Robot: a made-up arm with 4 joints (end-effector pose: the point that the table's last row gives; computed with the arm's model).
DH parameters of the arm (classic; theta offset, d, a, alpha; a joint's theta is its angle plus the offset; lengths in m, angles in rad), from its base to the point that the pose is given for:
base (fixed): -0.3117 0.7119 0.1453 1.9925
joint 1: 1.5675 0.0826 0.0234 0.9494
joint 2: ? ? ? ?
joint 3: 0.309 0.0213 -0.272 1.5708
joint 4: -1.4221 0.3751 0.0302 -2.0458
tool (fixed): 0.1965 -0.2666 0 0
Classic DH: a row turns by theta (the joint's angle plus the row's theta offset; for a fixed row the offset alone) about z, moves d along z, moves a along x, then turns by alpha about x.
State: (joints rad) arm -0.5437 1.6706 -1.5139 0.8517
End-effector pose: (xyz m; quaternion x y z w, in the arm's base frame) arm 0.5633 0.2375 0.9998 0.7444 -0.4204 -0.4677 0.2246
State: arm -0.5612 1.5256 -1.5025 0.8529
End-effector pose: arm 0.5520 0.3000 0.9218 0.7287 -0.3911 -0.4765 0.2983
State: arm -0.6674 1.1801 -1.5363 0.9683
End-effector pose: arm 0.4592 0.4085 0.7418 0.6660 -0.2727 -0.5431 0.4325
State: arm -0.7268 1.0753 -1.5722 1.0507
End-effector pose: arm 0.4107 0.4291 0.6974 0.6333 -0.2197 -0.5842 0.4575
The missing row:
joint 2: -0.1553 -0.1326 0.0248 -2.2285
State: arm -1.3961 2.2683 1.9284 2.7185
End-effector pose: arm -0.1362 -0.4389 1.0947 -0.5619 -0.7497 0.0202 0.3490
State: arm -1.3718 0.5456 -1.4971 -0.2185
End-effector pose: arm -0.2029 0.5115 0.8692 0.7359 0.3442 -0.0578 0.5803
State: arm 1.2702 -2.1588 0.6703 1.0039
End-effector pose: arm 0.2128 -0.3726 1.1340 -0.7745 0.2038 0.3119 0.5112
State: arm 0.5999 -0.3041 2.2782 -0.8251
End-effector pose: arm -0.2571 0.2333 1.2903 -0.8423 0.3262 -0.4248 0.0614
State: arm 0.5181 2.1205 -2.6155 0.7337
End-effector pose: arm -0.5261 0.1808 0.9618 -0.7908 0.3112 -0.4296 0.3053
